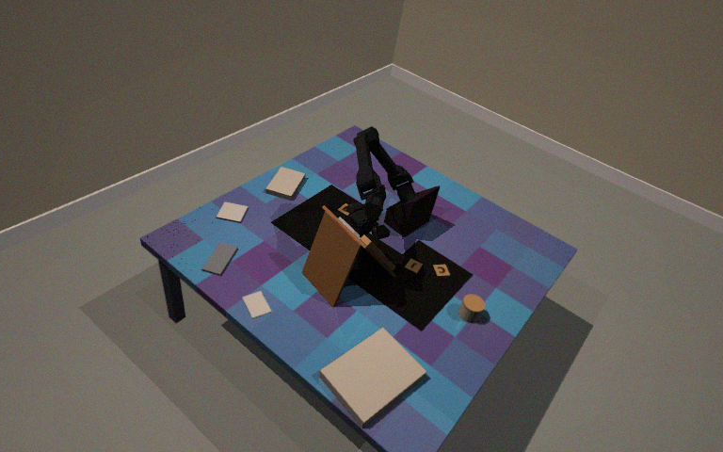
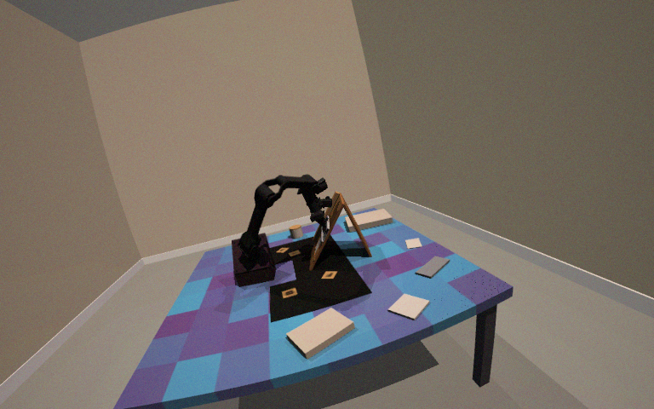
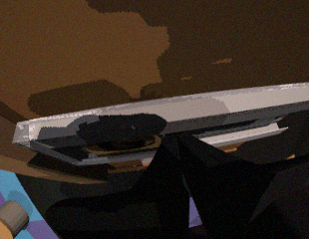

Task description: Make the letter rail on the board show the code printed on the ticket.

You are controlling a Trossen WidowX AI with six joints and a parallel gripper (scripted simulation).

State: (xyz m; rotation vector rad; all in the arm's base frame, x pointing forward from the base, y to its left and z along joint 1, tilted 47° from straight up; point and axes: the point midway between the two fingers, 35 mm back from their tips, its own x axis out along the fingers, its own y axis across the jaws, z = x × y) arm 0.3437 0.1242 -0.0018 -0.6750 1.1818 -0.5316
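Right now my gripper tip is 50 mm past the ticket and 80 mm above it. Round my gripper tip: large cream slab 260 mm ahead, 390 mm to the left, 140 mm below; then tan letter tile 40 mm to the left; then black mat 160 mm behind, 50 mm to the right, 160 mm below.
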